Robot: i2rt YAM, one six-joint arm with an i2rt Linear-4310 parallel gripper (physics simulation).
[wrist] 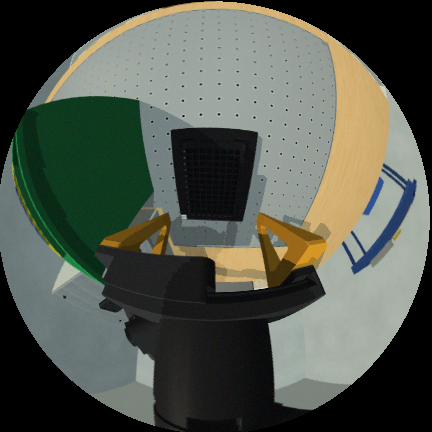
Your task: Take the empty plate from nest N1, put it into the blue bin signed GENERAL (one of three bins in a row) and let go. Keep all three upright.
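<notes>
A black plate with a grid of small wells lies flat in a black surround on the grey perforated board, ahead of the fingers in the wrist view. A small pale mark is at its near left corner. My gripper is open, with its two orange fingertips apart near the plate's near edge in the picture; nothing is held. Their height above the plate is hard to tell. The blue GENERAL bin is mostly hidden behind the green bin at the left; thin yellow and blue strips show at the far left edge. No sign text is readable.
The green bin's tall side wall stands left of the plate. The perforated board is framed by a wooden table top. A blue frame is at the right, beyond the table edge. A pale grey unit shows at lower left.
</notes>
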